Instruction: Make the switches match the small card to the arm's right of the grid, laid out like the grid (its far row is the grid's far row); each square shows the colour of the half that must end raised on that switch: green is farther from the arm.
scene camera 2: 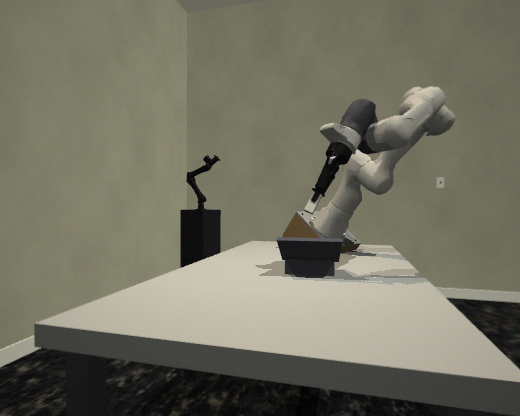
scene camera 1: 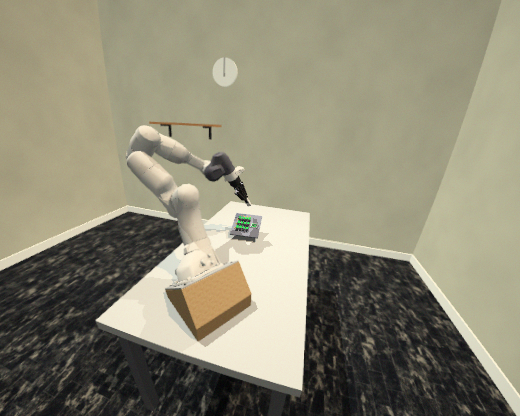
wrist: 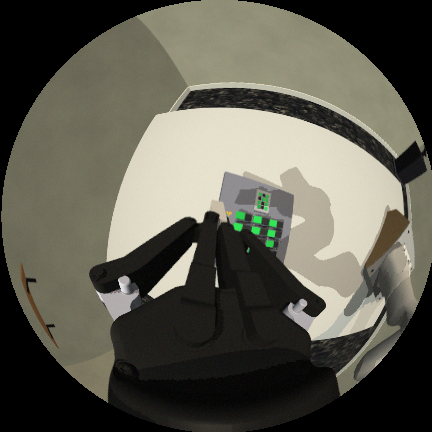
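Observation:
A grey switch panel [scene camera 1: 258, 219] [scene camera 2: 310, 249] [wrist: 232, 185] stands raised on the table. Its grid of green and black rocker switches [scene camera 1: 243, 223] [wrist: 257, 230] is partly hidden behind the fingers in the wrist view; several visible rockers show large green halves. The small card [scene camera 1: 254, 225] [wrist: 263, 200] with green and dark squares lies beside the grid; its squares are small and hard to read. My gripper [scene camera 1: 248, 203] [scene camera 2: 312, 205] [wrist: 214, 209] is shut and empty, tilted, with its pale tips above the panel, toward its far side. A small orange mark [wrist: 229, 213] shows beside the tips.
The white table [scene camera 1: 280, 280] [scene camera 2: 240, 310] [wrist: 165, 150] bears the panel and arm base. A brown wedge-shaped block [scene camera 1: 217, 300] [scene camera 2: 300, 228] [wrist: 388, 237] stands by the arm's base. A black pedestal [scene camera 2: 200, 237] with a small black arm [scene camera 2: 196, 186] stands beyond the table.

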